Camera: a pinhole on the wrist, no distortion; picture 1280 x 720 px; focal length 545.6 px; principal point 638.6 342.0 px. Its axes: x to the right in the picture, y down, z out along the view. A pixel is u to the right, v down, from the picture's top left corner.
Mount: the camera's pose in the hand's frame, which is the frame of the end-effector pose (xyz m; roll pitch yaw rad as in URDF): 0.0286 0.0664 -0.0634 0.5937 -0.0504 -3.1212
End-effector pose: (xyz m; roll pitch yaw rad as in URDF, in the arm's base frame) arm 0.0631 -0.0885 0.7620 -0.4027 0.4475 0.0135
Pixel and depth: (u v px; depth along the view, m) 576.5 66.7 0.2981
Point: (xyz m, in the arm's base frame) 0.0945 0.2802 0.6882
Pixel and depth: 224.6 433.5 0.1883
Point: 0.2373 0.0910 0.7177
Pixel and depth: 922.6 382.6 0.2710
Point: 0.0044 0.1637 0.8852
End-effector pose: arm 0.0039 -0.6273 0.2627 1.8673 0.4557 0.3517
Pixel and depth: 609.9 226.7 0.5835
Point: 0.3829 -0.9983 0.5656
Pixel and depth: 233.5 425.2 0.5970
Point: 0.6816 -0.9507 0.2123
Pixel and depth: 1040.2 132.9 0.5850
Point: 0.0213 -1.1219 0.8431
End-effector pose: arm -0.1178 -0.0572 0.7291 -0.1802 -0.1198 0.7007
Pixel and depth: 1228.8 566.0 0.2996
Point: -0.4637 -0.1239 0.9366
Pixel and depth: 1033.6 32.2 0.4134
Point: -0.6553 0.1534 0.7695
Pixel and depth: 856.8 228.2 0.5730
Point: -0.6314 0.2130 0.9683
